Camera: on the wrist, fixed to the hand. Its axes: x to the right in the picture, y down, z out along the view.
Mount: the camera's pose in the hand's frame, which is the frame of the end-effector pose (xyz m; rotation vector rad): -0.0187 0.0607 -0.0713 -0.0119 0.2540 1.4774
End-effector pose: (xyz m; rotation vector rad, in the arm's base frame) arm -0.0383 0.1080 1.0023 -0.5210 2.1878 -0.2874
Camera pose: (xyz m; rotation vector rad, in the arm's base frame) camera -0.1003 0.1722 1.0362 1.1917 2.2177 0.4838
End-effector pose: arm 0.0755 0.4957 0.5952 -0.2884 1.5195 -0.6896
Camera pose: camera 0.0223 0.5711 0.5707 0.8989 1.5132 0.4855
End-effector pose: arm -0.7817 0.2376 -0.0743 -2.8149 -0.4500 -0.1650
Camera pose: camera -0.7847 0.1558 -0.0251 -2.3289 1.5975 -0.1707
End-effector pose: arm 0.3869 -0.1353 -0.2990 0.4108 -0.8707 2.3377
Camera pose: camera 0.3575 -0.1320 -0.3898 0.5499 0.8211 -2.2576
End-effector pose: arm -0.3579 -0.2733 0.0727 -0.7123 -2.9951 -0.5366
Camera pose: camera -0.3189 -0.2543 0.1578 -2.1741 -1.5032 -0.4170
